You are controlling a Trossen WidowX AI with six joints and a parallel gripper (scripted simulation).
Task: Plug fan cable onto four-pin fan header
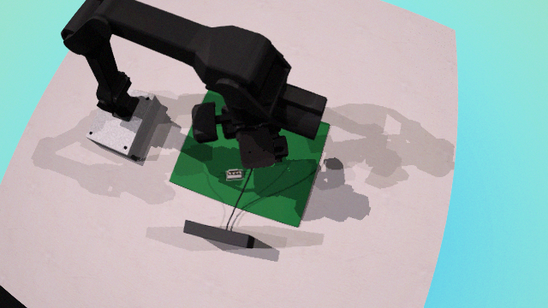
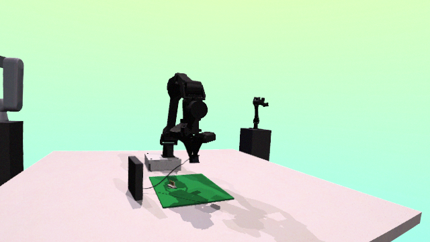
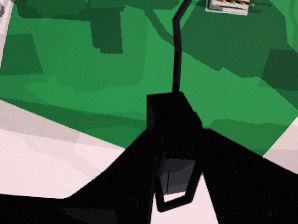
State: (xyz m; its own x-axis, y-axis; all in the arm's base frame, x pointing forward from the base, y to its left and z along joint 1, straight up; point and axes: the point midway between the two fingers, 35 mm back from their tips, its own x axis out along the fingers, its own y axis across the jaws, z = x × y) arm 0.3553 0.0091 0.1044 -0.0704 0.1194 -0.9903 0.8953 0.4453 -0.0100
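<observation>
Now: the green board 13 cm below my gripper tip, 2 cm behind it and 1 cm to the right of it. Also, from my gripper tip: black fan (19 cm to the right, 6 cm below); then four-pin fan header (12 cm below, 7 cm to the right, 3 cm behind); then black plug (1 cm to the left, 1 cm below).
</observation>
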